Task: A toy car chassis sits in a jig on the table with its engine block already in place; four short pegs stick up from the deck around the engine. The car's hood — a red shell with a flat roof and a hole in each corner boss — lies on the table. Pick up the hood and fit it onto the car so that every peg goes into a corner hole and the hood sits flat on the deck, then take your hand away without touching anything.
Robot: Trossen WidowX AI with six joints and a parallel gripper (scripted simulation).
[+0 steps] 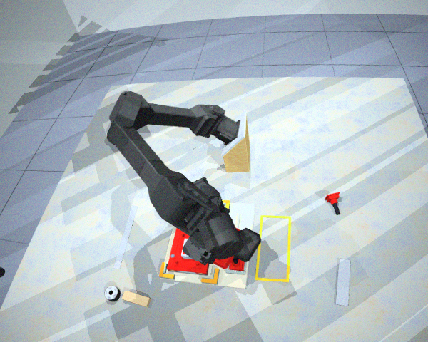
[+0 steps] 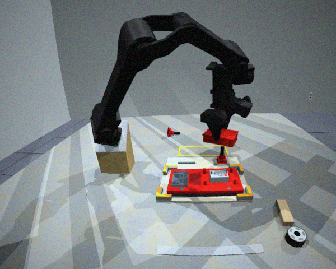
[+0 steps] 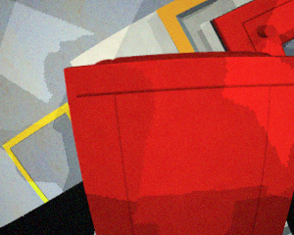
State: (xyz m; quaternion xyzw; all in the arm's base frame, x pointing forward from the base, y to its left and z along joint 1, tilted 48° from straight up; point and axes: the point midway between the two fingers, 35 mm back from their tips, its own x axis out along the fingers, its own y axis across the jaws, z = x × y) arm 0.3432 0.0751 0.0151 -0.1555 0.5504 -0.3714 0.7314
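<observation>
Right now the grey engine block is 100 mm to the right of my gripper tip, 80 mm below it and 10 mm behind it. Round my gripper tip: wooden block (220 mm to the right, 150 mm ahead, 100 mm below); then red hood (right at my gripper tip); then black post (70 mm below, 20 mm to the left, 10 mm ahead).
</observation>
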